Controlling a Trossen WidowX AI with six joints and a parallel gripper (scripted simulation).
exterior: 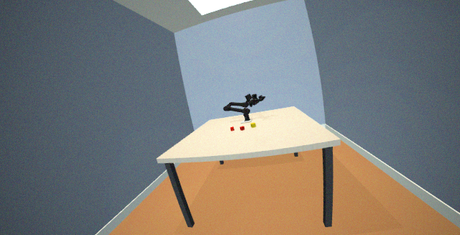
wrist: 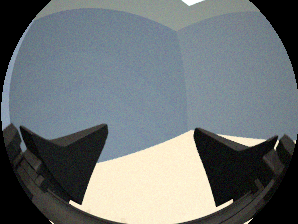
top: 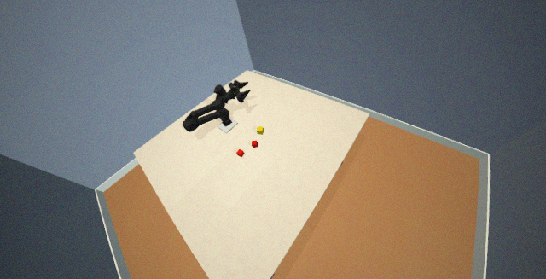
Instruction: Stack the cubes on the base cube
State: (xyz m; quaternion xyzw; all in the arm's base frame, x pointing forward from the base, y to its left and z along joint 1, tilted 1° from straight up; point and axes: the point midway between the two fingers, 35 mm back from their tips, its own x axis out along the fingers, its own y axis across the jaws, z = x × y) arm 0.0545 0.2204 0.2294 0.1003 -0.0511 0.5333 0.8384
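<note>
My gripper tip is now 23 cm above the yellow cube, 20 cm short of it and 11 cm to the left of it.
</note>
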